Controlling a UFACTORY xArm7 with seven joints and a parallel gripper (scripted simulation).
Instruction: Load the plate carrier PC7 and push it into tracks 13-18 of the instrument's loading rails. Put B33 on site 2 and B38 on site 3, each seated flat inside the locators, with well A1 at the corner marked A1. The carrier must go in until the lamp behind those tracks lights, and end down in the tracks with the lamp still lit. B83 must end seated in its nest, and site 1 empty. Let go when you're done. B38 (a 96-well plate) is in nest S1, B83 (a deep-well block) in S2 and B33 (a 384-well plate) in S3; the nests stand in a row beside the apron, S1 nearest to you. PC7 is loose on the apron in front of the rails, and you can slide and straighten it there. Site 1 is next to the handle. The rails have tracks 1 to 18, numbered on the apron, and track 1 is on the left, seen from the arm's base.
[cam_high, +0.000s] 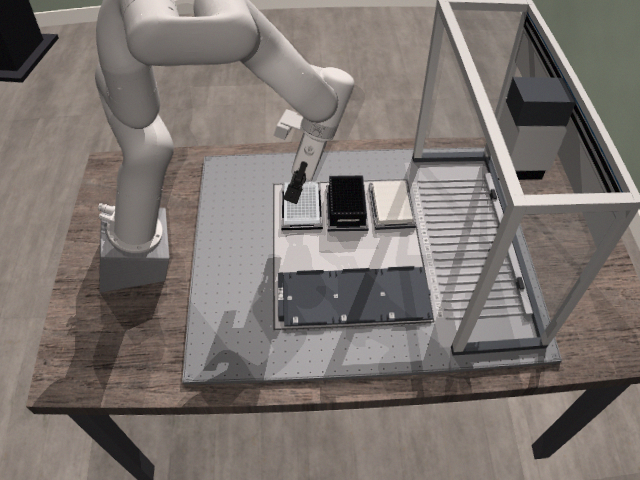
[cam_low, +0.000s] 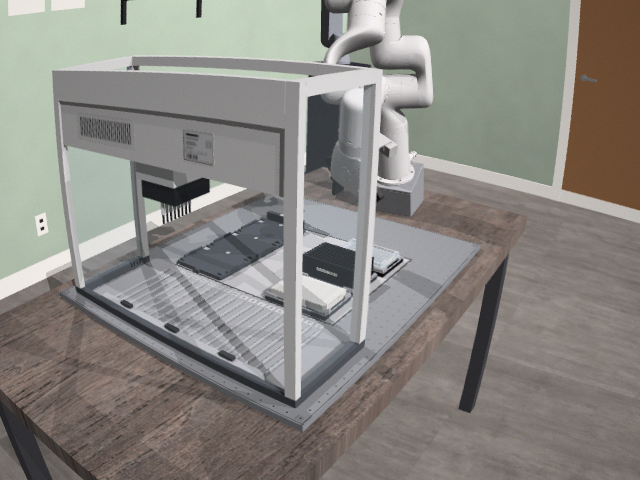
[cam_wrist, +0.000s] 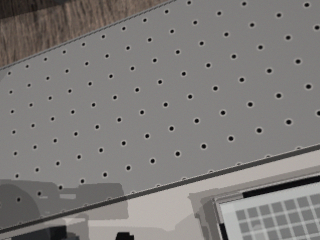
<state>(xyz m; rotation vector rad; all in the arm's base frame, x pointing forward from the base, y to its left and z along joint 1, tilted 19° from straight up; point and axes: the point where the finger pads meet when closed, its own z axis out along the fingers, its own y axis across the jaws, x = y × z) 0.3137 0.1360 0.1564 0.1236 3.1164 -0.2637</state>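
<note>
Right now the 96-well plate B38 is 50 mm to the left of my hand and 110 mm below it. Round my hand: nest S1 (50 mm to the left, 130 mm below); then cream 384-well plate B33 (220 mm ahead, 90 mm to the left, 110 mm below); then black deep-well block B83 (110 mm ahead, 70 mm to the left, 100 mm below).
</note>
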